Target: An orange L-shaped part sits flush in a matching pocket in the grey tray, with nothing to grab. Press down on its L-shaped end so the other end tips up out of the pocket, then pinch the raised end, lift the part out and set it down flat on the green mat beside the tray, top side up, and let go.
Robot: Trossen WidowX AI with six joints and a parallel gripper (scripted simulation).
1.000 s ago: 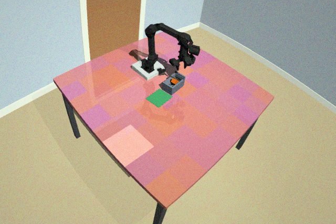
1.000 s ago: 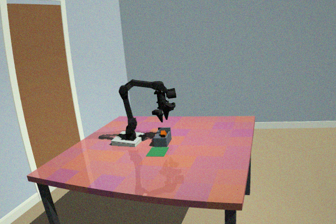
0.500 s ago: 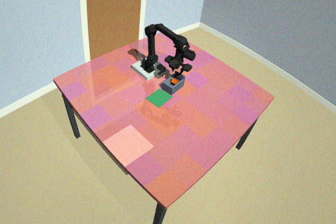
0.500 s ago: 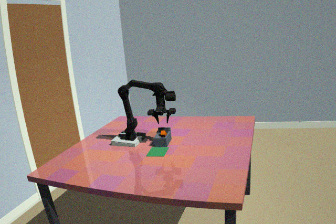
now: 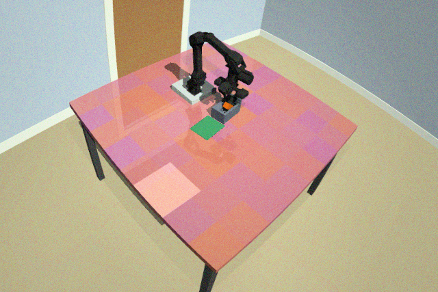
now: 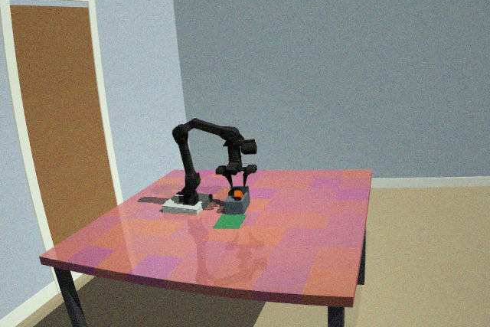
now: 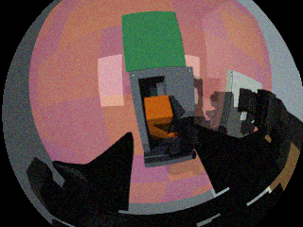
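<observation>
The orange L-shaped part is 20 mm behind my gripper tip, 30 mm to the left of it and 70 mm below it. The rest, counted from my gripper tip: green mat 10 mm behind, 140 mm to the right, 130 mm below.
</observation>
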